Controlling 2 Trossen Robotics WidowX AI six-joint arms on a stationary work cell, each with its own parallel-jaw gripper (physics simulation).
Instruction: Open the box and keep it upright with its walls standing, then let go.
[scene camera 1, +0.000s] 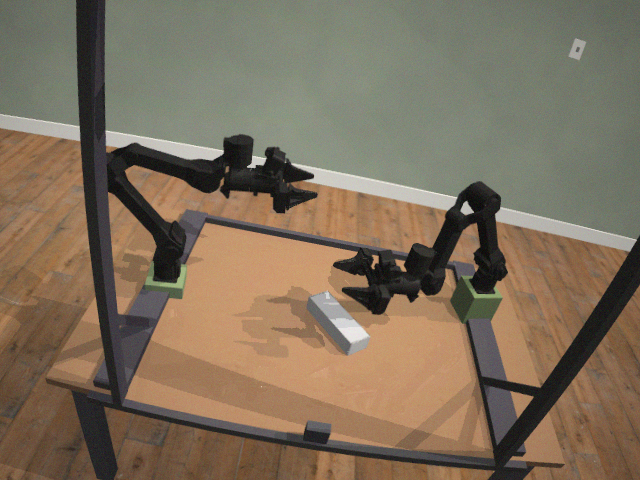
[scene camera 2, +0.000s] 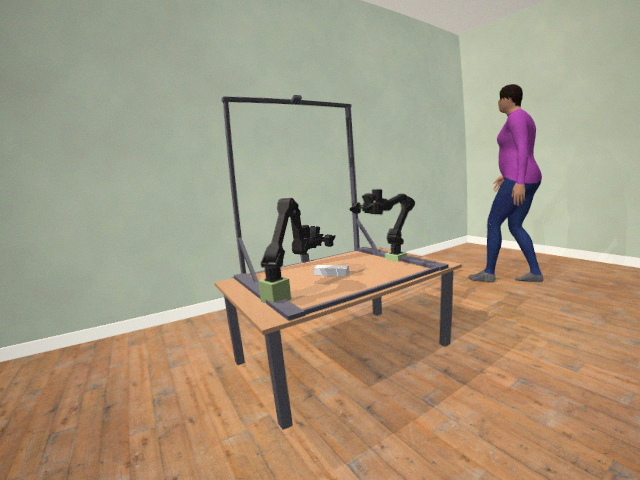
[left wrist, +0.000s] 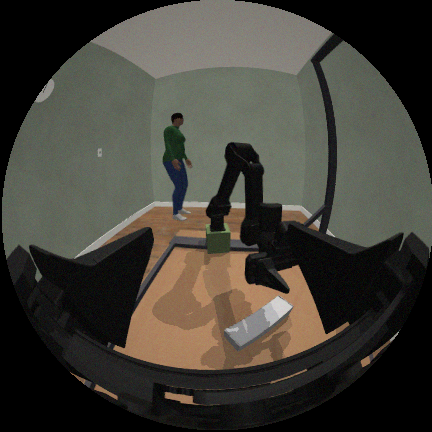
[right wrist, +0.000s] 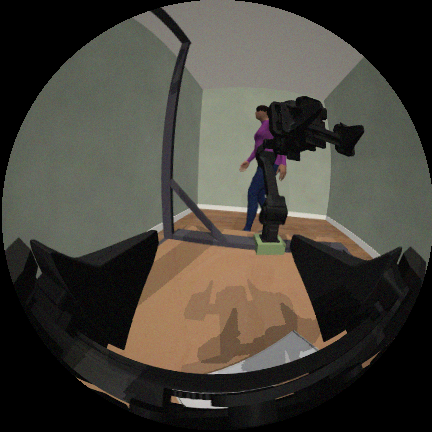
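Pixels of known places: left gripper, between the fingertips: (scene camera 1: 315, 185) (scene camera 2: 355, 209) (left wrist: 221, 232) (right wrist: 344, 116); right gripper, between the fingertips: (scene camera 1: 337, 276) (right wrist: 227, 240); left arm's base, origin of its link: (scene camera 1: 166, 274) (scene camera 2: 396, 253) (right wrist: 268, 238); right arm's base, origin of its link: (scene camera 1: 482, 286) (scene camera 2: 273, 279) (left wrist: 216, 227).
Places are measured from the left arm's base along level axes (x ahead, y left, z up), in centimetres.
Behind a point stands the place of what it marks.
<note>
A long, narrow, pale grey-white box (scene camera 1: 338, 322) @(x 45.6, y -13.5, z 0.5 cm) (scene camera 2: 331, 270) @(x 48.2, y -8.4, z -0.7 cm) (left wrist: 259, 324) @(x 44.3, y -10.1, z 0.4 cm) lies on the table, shut and slanted; part of the box (right wrist: 280, 354) @(x 43.0, y -7.3, z 0.5 cm) shows at the bottom of the right wrist view. My left gripper (scene camera 1: 315, 186) @(x 35.2, y 0.1, z 31.6 cm) (scene camera 2: 355, 208) @(x 35.2, y 0.1, z 31.6 cm) is open and empty, high above the table, up and to the left of the box in scene camera 1. My right gripper (scene camera 1: 338, 277) @(x 41.6, y -15.7, z 17.2 cm) (scene camera 2: 330, 239) @(x 41.6, y -15.7, z 17.2 cm) is open and empty, lower, above the table near the upper side of the box in scene camera 1. It does not touch the box.
The table (scene camera 1: 232, 361) @(x 19.3, y -25.1, z -3.9 cm) (scene camera 2: 245, 312) @(x 106.0, y -0.1, z -3.9 cm) is edged by dark rails. A tall dark frame (scene camera 1: 93, 129) @(x -4.0, y -40.2, z 58.1 cm) (scene camera 2: 231, 170) @(x 80.7, y -50.2, z 58.4 cm) stands at the table. Green blocks (scene camera 1: 475, 304) @(x 86.3, y -6.7, z 3.8 cm) (scene camera 2: 275, 290) @(x 92.3, y 3.9, z 3.2 cm) carry the arms. A person in purple (scene camera 2: 519, 139) (right wrist: 262, 135) and a person in green (left wrist: 173, 142) stand on the floor away from the table.
</note>
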